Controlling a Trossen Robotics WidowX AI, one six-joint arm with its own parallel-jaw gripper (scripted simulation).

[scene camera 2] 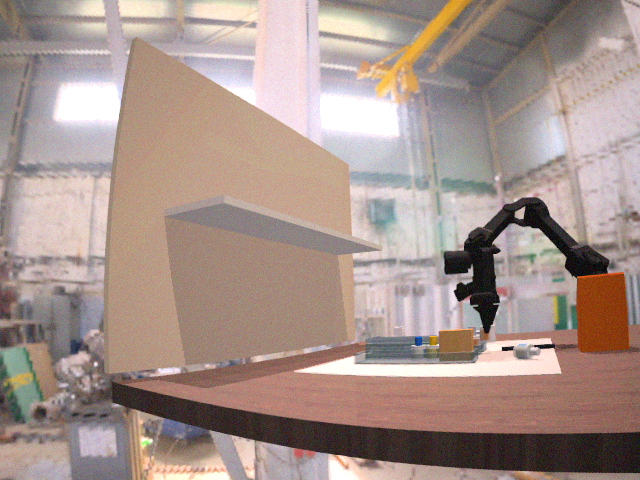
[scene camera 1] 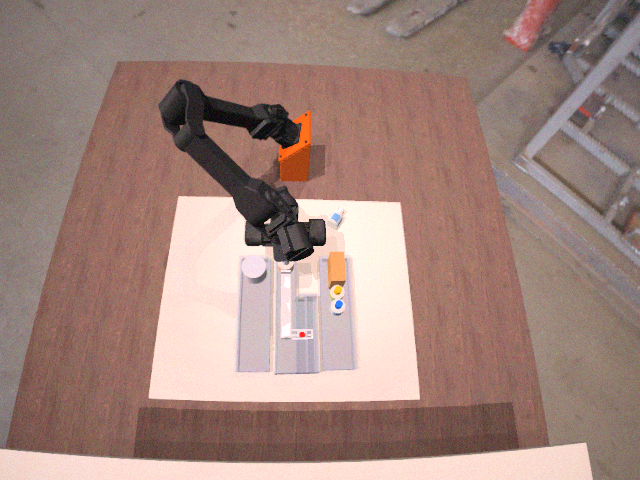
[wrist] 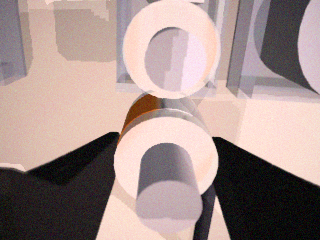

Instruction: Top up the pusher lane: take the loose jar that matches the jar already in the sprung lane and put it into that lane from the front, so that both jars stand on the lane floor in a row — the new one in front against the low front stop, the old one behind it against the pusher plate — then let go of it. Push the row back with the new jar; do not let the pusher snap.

Scene:
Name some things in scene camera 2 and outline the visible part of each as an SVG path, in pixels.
The gripper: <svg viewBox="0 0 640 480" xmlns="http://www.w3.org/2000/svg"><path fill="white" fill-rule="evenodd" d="M473 272L472 282L466 285L462 282L456 284L454 295L458 302L471 296L470 306L478 305L478 307L472 308L475 308L480 314L484 333L489 333L499 306L493 304L500 303L496 291L495 271Z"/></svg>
An orange box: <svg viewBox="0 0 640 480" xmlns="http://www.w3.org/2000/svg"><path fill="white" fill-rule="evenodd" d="M473 329L440 330L438 338L440 353L472 352L474 348Z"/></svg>

